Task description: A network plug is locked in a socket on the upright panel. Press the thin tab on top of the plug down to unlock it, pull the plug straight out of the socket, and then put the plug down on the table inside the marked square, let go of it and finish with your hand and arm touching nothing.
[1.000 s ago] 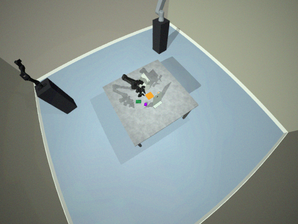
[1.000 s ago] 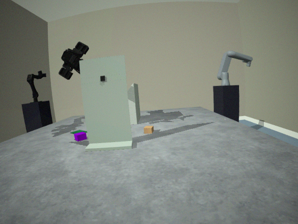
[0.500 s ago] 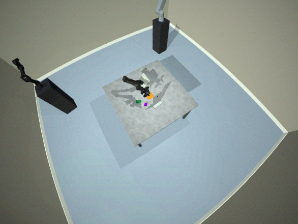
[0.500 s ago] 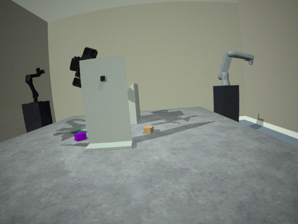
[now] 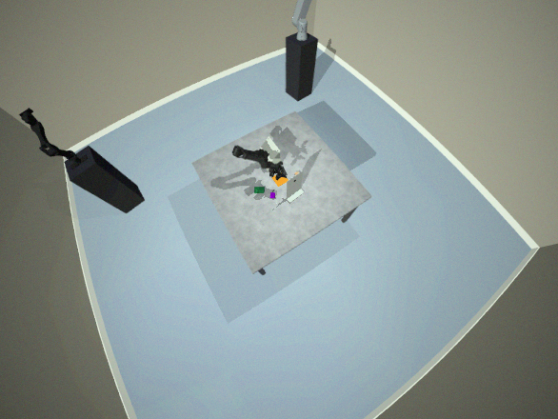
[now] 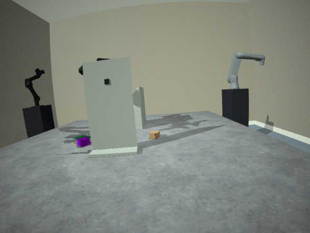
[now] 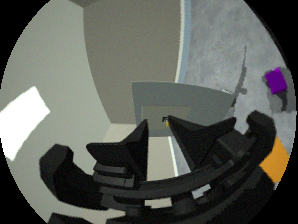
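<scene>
The orange marked square is 14 cm behind my gripper tip, 4 cm to the left of it and 28 cm below it. Also, from my gripper tip: pale upright panel 7 cm ahead, 4 cm to the left, 13 cm below.
</scene>
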